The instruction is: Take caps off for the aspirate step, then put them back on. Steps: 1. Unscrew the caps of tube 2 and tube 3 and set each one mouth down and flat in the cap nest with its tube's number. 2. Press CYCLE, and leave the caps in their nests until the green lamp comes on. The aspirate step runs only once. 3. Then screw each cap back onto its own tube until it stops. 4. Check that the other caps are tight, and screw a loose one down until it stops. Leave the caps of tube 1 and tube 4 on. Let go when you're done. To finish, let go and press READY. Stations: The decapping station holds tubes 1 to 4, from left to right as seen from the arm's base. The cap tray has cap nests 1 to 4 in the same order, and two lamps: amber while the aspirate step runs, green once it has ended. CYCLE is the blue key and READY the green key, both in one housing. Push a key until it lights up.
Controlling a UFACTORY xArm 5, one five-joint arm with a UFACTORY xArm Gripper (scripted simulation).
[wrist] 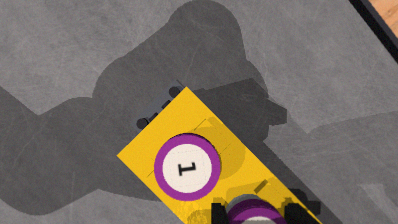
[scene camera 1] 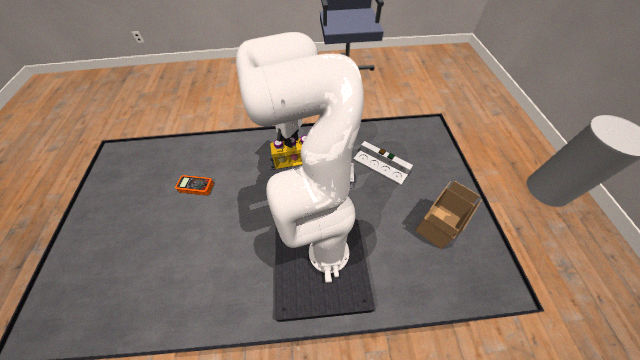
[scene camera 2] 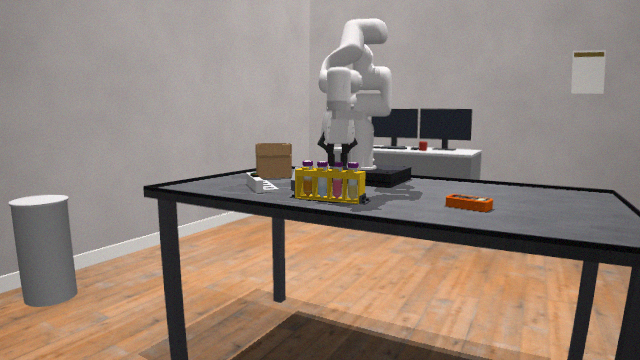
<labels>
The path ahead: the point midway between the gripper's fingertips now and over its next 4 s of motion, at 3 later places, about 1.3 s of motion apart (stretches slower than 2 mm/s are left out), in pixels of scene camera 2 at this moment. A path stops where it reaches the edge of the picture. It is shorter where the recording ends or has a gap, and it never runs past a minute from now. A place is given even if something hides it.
My gripper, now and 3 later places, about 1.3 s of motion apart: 337, 166; 326, 152; 266, 147; 266, 181
</labels>
